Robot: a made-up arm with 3 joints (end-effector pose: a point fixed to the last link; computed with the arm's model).
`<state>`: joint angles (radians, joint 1 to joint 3).
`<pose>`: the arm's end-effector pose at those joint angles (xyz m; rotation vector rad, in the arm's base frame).
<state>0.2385 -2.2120 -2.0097</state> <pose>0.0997 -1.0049 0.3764 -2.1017 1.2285 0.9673</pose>
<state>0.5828 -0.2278 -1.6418</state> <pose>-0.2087 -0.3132 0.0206 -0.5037 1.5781 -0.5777</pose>
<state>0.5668 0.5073 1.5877</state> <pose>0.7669 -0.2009 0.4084 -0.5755 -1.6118 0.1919</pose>
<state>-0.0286 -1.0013 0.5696</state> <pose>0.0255 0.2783 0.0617 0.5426 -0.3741 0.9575</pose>
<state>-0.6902 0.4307 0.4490</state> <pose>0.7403 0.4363 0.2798 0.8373 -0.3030 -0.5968</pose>
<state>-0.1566 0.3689 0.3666</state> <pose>0.7028 0.1683 0.0236 0.3522 -0.3541 -0.4287</pose>
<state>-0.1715 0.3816 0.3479</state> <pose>0.7029 0.1757 0.0221 0.3675 -0.3327 -0.4454</pose>
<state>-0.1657 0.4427 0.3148</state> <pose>0.7153 0.1488 0.0064 0.3568 -0.3027 -0.5075</pose>
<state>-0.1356 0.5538 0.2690</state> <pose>0.7372 0.0820 -0.0218 0.3194 -0.2695 -0.6171</pose>
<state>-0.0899 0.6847 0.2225</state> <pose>0.7580 -0.0088 -0.0496 0.2694 -0.2461 -0.7454</pose>
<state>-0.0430 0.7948 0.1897</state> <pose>0.7714 -0.0953 -0.0662 0.2219 -0.2413 -0.8525</pose>
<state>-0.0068 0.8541 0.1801</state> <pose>0.7782 -0.1530 -0.0703 0.1849 -0.2537 -0.9077</pose>
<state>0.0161 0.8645 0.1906</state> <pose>0.7815 -0.1791 -0.0672 0.1583 -0.2751 -0.9131</pose>
